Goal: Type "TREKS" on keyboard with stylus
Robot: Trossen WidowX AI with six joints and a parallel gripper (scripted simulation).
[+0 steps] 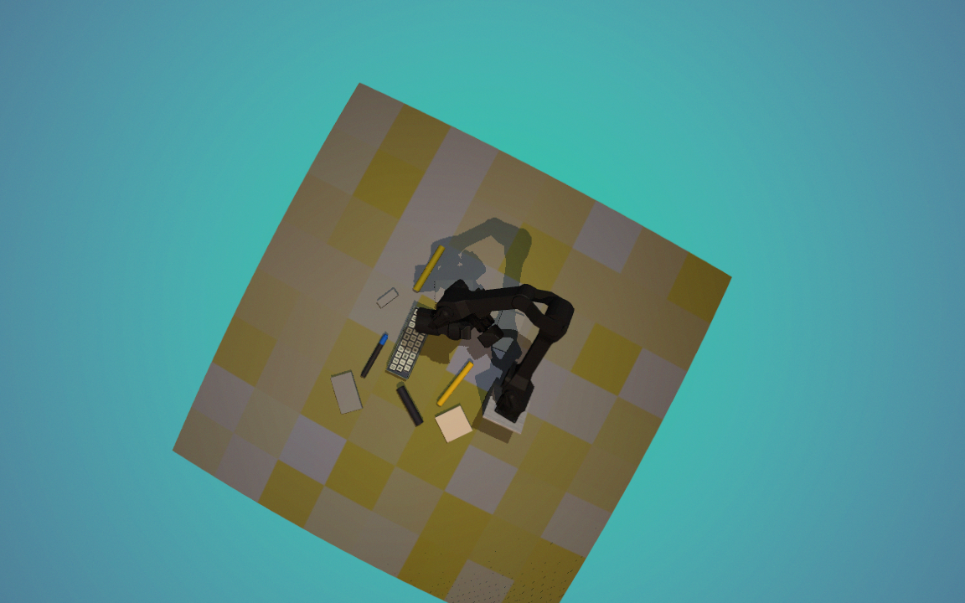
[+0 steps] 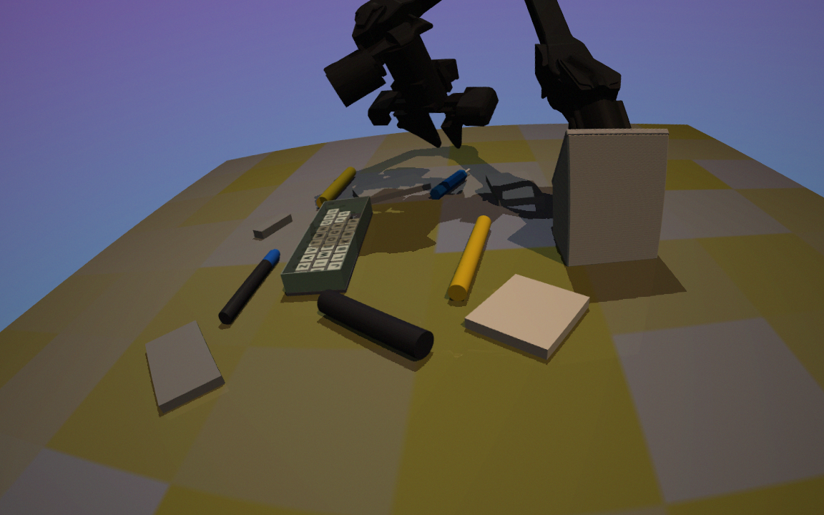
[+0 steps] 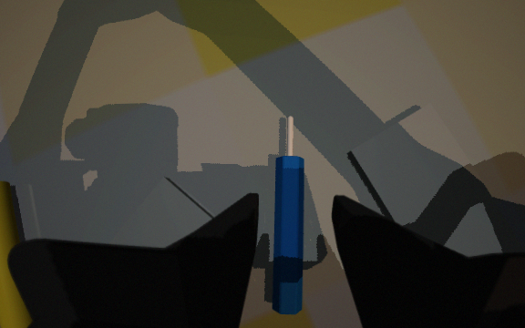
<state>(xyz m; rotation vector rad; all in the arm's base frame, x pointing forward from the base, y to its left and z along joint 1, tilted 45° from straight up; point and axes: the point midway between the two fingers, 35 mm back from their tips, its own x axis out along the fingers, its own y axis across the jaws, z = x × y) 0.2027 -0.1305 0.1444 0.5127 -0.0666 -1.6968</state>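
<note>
The blue stylus lies 6 cm below my gripper tip, 1 cm to the right of it and 1 cm behind it. From my gripper tip the other things lie so: grey stylus tip 6 cm below, 5 cm to the right, 2 cm behind; then small grey block 25 cm ahead, 13 cm to the left, 6 cm below; then yellow cylinder 24 cm to the left, 6 cm below, 4 cm behind.
</note>
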